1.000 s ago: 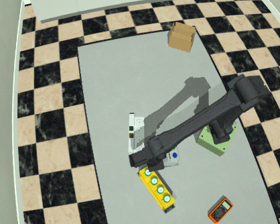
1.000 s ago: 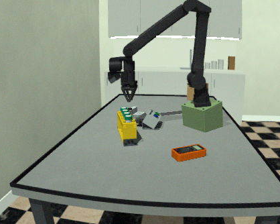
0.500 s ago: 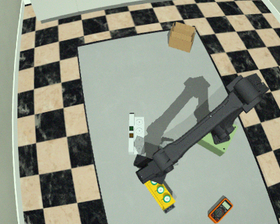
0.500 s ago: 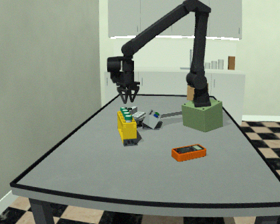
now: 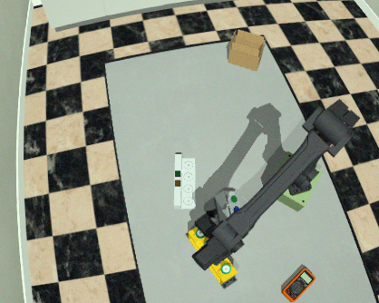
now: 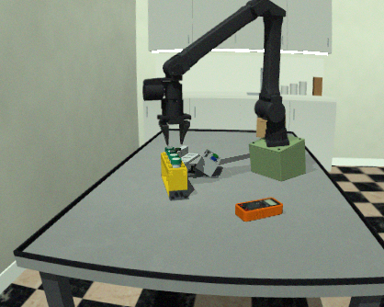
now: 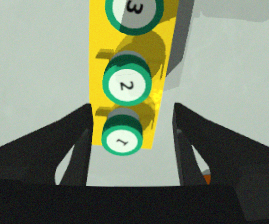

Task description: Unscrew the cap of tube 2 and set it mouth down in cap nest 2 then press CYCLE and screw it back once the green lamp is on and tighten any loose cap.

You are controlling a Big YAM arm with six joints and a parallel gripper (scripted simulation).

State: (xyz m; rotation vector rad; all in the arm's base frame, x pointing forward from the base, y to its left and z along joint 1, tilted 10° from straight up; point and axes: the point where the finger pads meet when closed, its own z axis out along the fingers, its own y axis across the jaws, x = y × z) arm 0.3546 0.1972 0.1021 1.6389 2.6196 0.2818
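The cap is 50 mm below my hand. Round my hand: grey key housing 180 mm to the right, 110 mm below, 100 mm behind; green READY key 210 mm to the right, 120 mm behind, 100 mm below; blue cycle key 160 mm to the right, 120 mm behind, 100 mm below.
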